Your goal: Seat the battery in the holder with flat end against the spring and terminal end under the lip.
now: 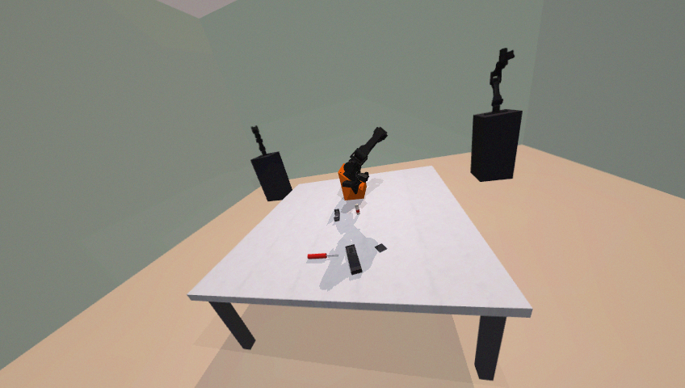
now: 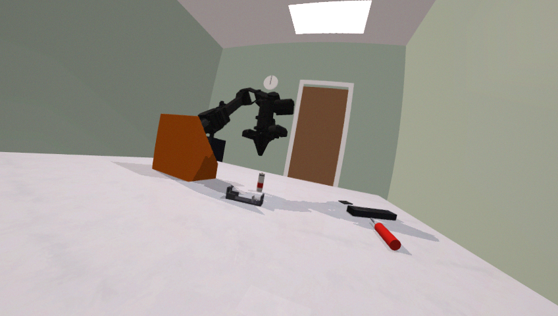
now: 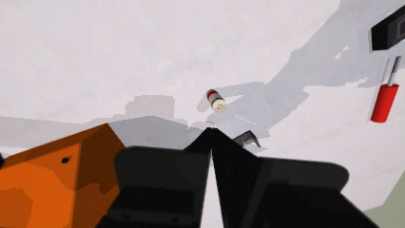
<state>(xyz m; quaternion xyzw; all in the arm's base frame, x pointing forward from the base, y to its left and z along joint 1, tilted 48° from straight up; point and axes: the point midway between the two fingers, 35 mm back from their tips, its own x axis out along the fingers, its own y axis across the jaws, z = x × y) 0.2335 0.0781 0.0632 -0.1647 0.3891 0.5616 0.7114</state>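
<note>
My gripper tip is 90 mm above the battery and 20 mm short of it. The rest, counted from my gripper tip: small black square 340 mm ahead, 150 mm to the left, 130 mm below; black bar 410 mm ahead, 110 mm below, 30 mm to the left; red-handled screwdriver 400 mm ahead, 120 mm below, 110 mm to the right.
</note>
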